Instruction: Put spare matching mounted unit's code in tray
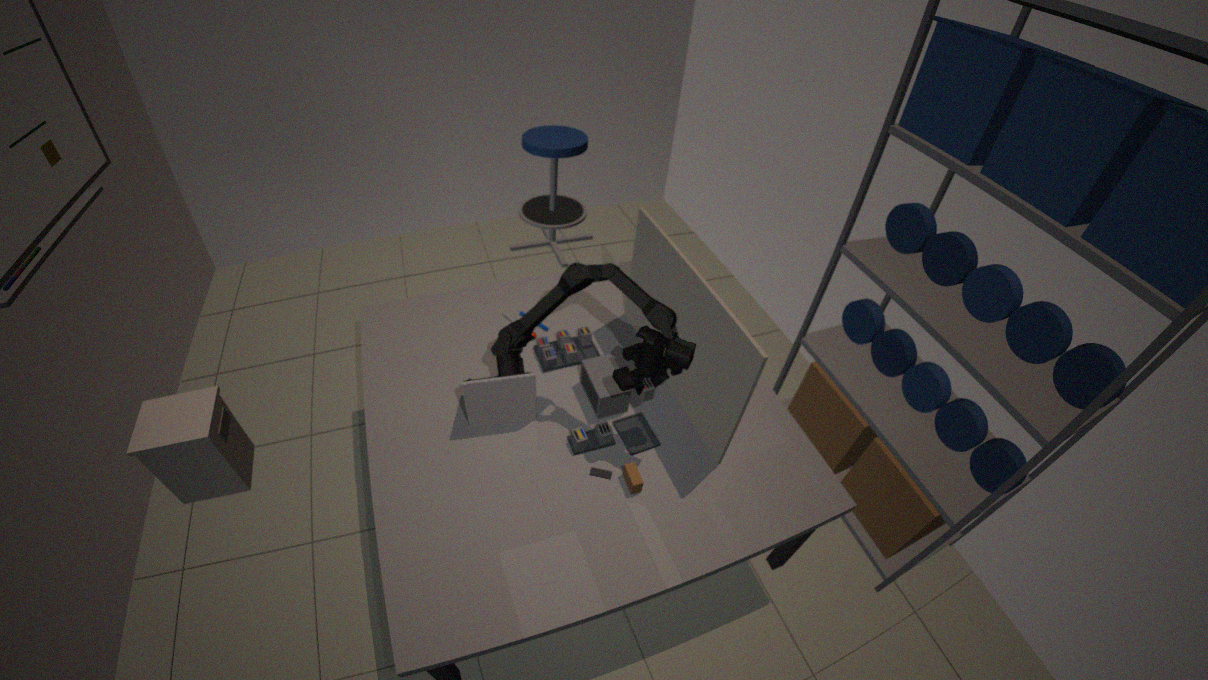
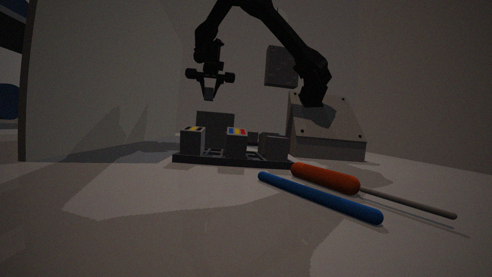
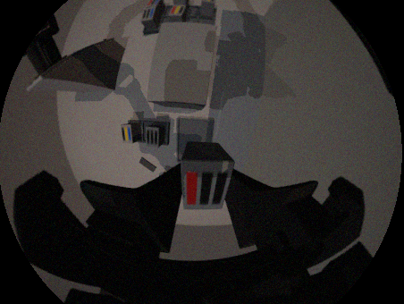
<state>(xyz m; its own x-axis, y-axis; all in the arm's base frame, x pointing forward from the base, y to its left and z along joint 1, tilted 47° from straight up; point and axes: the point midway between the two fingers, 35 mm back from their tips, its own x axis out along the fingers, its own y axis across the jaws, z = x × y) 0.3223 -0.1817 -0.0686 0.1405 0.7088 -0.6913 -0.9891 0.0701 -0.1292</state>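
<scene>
Now: the tray 17 cm below my gripper tip, 2 cm to the right of it and 1 cm behind it. From my gripper tip the other things lie so: grey spare (2 cm above); then mounted unit (16 cm to the left, 12 cm below, 4 cm behind); then upright board (18 cm ahead, 15 cm to the left, 5 cm above).
</scene>
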